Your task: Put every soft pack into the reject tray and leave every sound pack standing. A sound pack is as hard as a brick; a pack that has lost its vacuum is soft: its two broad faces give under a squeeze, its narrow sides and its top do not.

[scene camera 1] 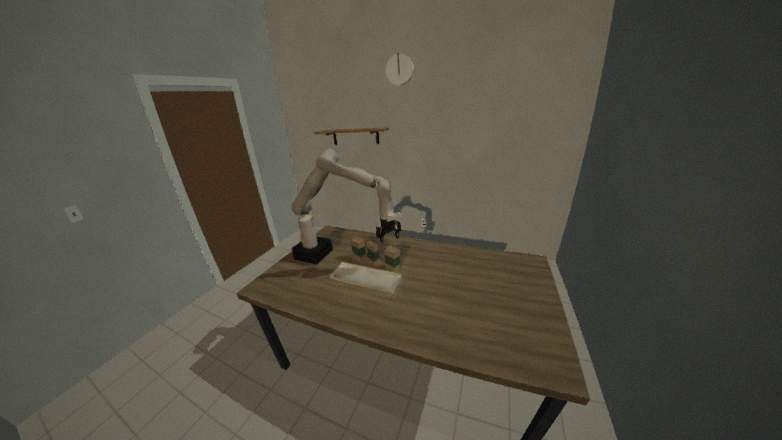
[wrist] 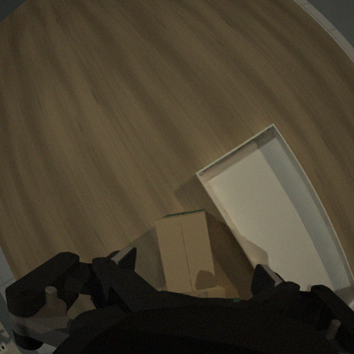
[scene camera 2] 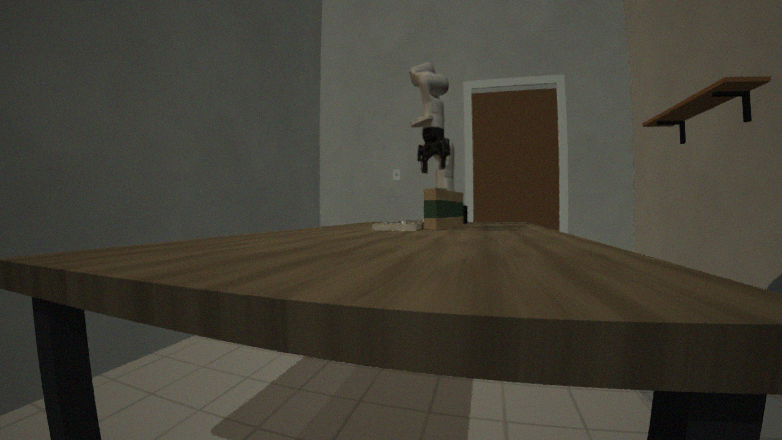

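Seen in the pictures: gripper, fingertip midpoint: (scene camera 1: 390, 240) (scene camera 2: 432, 171); arm's base, origin of the base link: (scene camera 1: 311, 244).
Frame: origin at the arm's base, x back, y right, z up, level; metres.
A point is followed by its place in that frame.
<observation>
Three tan packs with green bands stand upright in a row behind the tray in scene camera 1: the left pack (scene camera 1: 358, 247) {x -0.348, y 0.020, z 0.019 m}, the middle pack (scene camera 1: 372, 251) {x -0.442, y 0.035, z 0.006 m} and the right pack (scene camera 1: 392, 257) {x -0.581, y 0.101, z 0.018 m}. The right pack (scene camera 2: 437, 210) {x -0.610, y 0.060, z -0.025 m} (wrist: 185, 247) hides much of the others in scene camera 2; its top shows between the fingertips in the wrist view. My gripper (scene camera 1: 389, 237) {x -0.567, y 0.074, z 0.112 m} (scene camera 2: 433, 168) {x -0.567, y 0.074, z 0.112 m} (wrist: 194, 270) is wide open, holds nothing and hangs above the packs' height. The white reject tray (scene camera 1: 360, 285) {x -0.423, y 0.249, z -0.083 m} (scene camera 2: 396, 226) {x -0.625, y 0.197, z -0.077 m} (wrist: 260, 200) shows no pack in it.
The black robot base (scene camera 1: 312, 250) {x -0.045, y 0.064, z 0.000 m} stands at the left end of the wooden table (scene camera 1: 470, 306) {x -1.009, y 0.323, z -0.090 m} (scene camera 2: 339, 273) {x -1.374, y 0.187, z -0.090 m} (wrist: 90, 125). A wall shelf (scene camera 1: 352, 130) (scene camera 2: 710, 98) is mounted on the wall behind the table. The tray lies close beside the packs.
</observation>
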